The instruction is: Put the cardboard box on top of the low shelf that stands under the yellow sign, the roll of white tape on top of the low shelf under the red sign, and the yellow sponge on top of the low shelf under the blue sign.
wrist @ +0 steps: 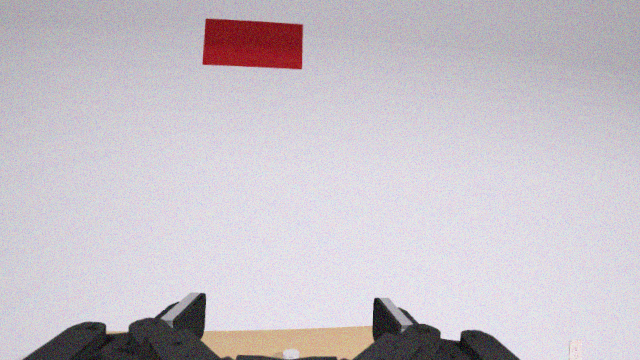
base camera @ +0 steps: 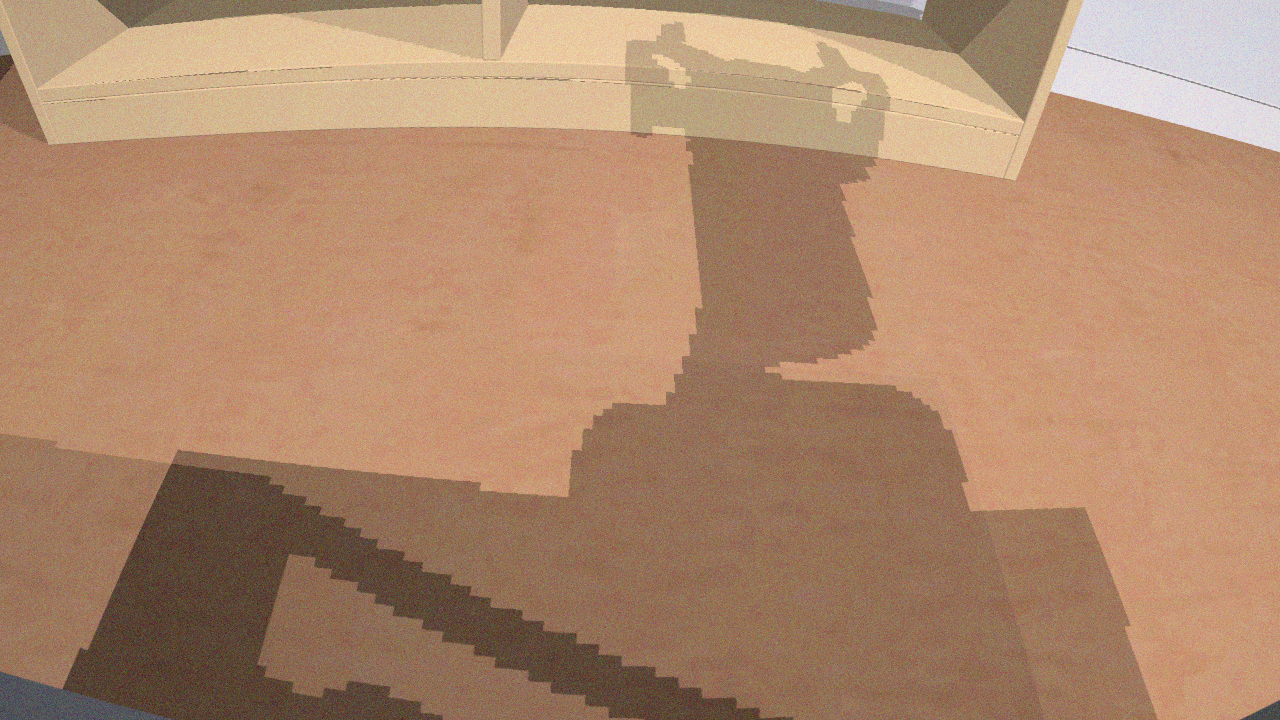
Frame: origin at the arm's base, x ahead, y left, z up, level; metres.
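Seen in the pictures: gripper, fingertip midpoint: (wrist: 290, 315).
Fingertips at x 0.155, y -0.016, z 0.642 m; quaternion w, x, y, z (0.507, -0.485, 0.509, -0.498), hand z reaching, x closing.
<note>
A point is followed by its place in that frame.
A red sign (wrist: 253, 44) {x 1.186, y 0.161, z 1.349 m} is on the wall in the upper part of the wrist view, left of the middle. Below it, the light wooden top of the low shelf (wrist: 240, 342) {x 1.054, y 0.158, z 0.213 m} (base camera: 349, 105) {x 0.782, y 0.309, z -0.367 m} shows at the bottom of the wrist view; the base camera shows its lower part. The roll of white tape (wrist: 291, 354) {x 0.918, y -0.018, z 0.237 m} stands on the shelf top, partly hidden by the gripper's body. My gripper (wrist: 290, 315) {x 0.155, y -0.016, z 0.642 m} is open and empty, apart from the tape and pointing toward the wall. The cardboard box, the yellow sponge, the yellow sign and the blue sign do not show.
The shelf's upright divider (base camera: 491, 31) {x 0.788, y 0.148, z -0.285 m} and its right side panel (base camera: 1045, 89) {x 0.808, y -0.453, z -0.273 m} show in the base camera view. Wooden floor (base camera: 358, 268) {x 0.536, y 0.210, z -0.397 m} lies before the shelf, with the robot's shadow on it. A white wall (base camera: 1190, 44) {x 1.218, y -0.980, z -0.247 m} stands at the right. A wall outlet (wrist: 575, 349) {x 1.221, y -1.332, z 0.020 m} is at the lower right.
</note>
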